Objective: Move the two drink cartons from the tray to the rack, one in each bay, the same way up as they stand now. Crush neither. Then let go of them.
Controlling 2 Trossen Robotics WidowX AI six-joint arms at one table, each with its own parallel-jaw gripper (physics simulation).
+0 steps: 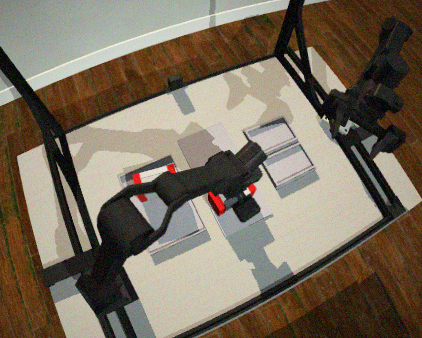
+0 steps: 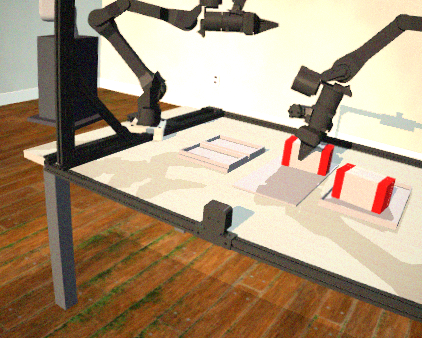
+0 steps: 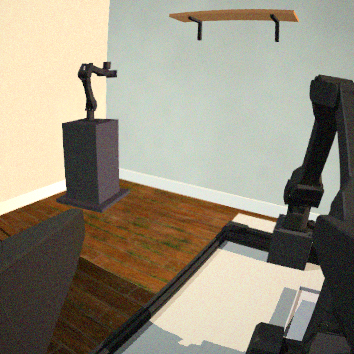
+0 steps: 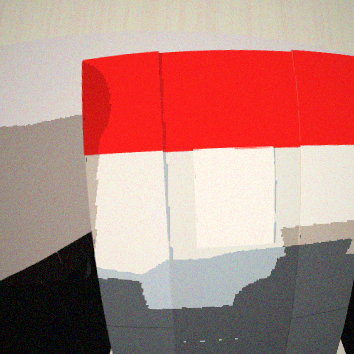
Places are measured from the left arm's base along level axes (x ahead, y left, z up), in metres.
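Where they show: left gripper, fingertip midpoint: (image 1: 352, 149) (image 2: 277, 24) (image 3: 203, 225); right gripper, fingertip midpoint: (image 2: 302, 156) (image 4: 218, 222); left arm's base at its link origin: (image 2: 148, 123); right arm's base at its link origin: (image 1: 105, 291) (image 3: 295, 224).
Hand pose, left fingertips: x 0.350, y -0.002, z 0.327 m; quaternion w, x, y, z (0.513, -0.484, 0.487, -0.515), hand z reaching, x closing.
Things, the pixels of their centre, and the offset from my left fingertips. "spot": a spot on its surface instead. Level surfaces: height alone.
- cream drink carton with red end bands, body centre: (image 4: 220, 267) (image 2: 308, 155) (image 1: 231, 194) 0.104 m ahead, 0.175 m right, 0.323 m down
- pale mat at its surface level: 0.358 m down
- second carton at a spot on its surface: (image 2: 360, 191) spot: 0.180 m ahead, 0.398 m right, 0.320 m down
- tray at the middle of its body: (image 2: 369, 195) (image 1: 160, 202) 0.231 m ahead, 0.336 m right, 0.354 m down
- two-bay rack at the middle of its body: (image 2: 223, 151) (image 1: 279, 149) 0.120 m back, 0.122 m right, 0.353 m down
- black block at a spot on its surface: (image 2: 216, 214) (image 1: 172, 77) spot: 0.140 m back, 0.558 m right, 0.321 m down
My right gripper (image 1: 236, 200) (image 2: 305, 153) points down and is shut on a cream drink carton with red end bands (image 1: 216, 203) (image 2: 310, 163) (image 4: 232, 197). The carton is at one end of the pale mat (image 1: 240, 225) (image 2: 283, 184). I cannot tell whether it touches the mat. The second carton (image 1: 152, 172) (image 2: 360, 191) stands in the tray (image 1: 181, 221) (image 2: 344, 206). The two-bay rack (image 1: 247, 133) (image 2: 216, 147) lies flat beyond the mat with both bays empty. My left gripper (image 1: 340, 125) (image 2: 273, 24) is open, high up and far from all of it.
A black block (image 1: 175, 81) (image 2: 216, 214) is fixed on the table's edge. Black frame posts (image 1: 293, 30) (image 2: 63, 84) rise at the table's corners. The left arm's base (image 2: 149, 115) stands at the table's end by the rack.
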